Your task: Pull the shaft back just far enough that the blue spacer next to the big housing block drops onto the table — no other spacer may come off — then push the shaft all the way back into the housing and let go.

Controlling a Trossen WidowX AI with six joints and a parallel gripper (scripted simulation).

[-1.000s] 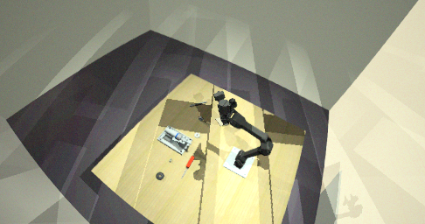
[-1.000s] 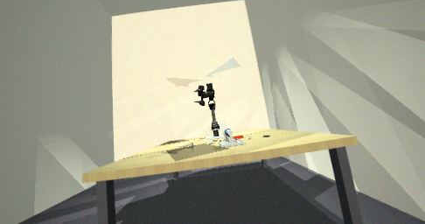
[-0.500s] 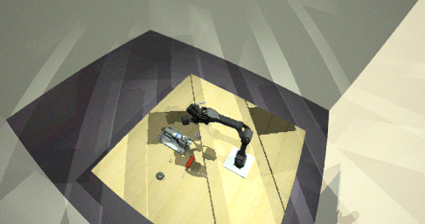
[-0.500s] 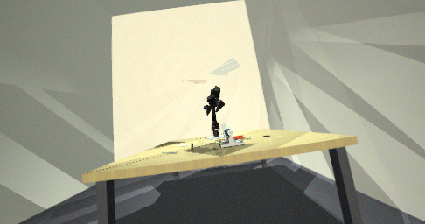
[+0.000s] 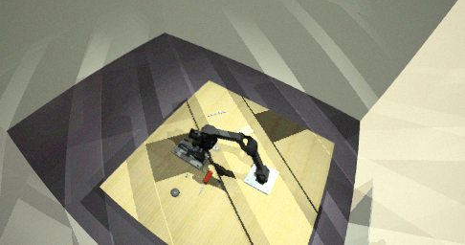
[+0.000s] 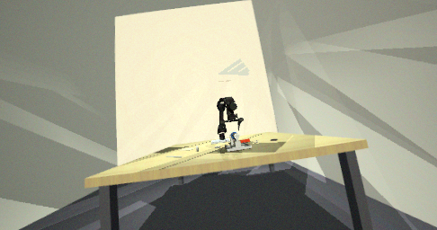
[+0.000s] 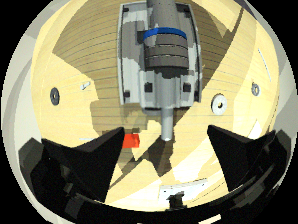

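The long pale shaft is 7 cm ahead of my gripper tip, 2 cm below it and 1 cm to the left of it. The rest, counted from my gripper tip: thin bar: 38 cm to the right, 24 cm ahead, 10 cm below; then blue spacer: 9 cm ahead, 2 cm to the left, 2 cm below; then paper slip: 40 cm to the right, 10 cm below, 3 cm behind.
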